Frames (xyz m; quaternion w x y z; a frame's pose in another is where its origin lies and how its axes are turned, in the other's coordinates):
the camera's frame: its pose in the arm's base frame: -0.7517 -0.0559 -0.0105 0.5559 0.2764 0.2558 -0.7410
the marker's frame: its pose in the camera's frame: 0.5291 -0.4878 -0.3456 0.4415 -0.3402 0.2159 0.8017
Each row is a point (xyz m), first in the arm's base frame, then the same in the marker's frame.
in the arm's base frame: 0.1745 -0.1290 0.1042
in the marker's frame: 0.8064 -0.0439 1.4180
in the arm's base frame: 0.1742 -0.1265 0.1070
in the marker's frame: 0.8069 -0.0403 1.4188
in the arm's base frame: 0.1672 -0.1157 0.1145
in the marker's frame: 0.8063 -0.0258 1.4154
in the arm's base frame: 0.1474 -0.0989 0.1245
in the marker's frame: 0.7995 -0.0016 1.4035
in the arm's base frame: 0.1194 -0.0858 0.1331
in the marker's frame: 0.7848 0.0217 1.3870
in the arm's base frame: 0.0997 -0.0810 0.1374
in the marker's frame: 0.7723 0.0339 1.3759
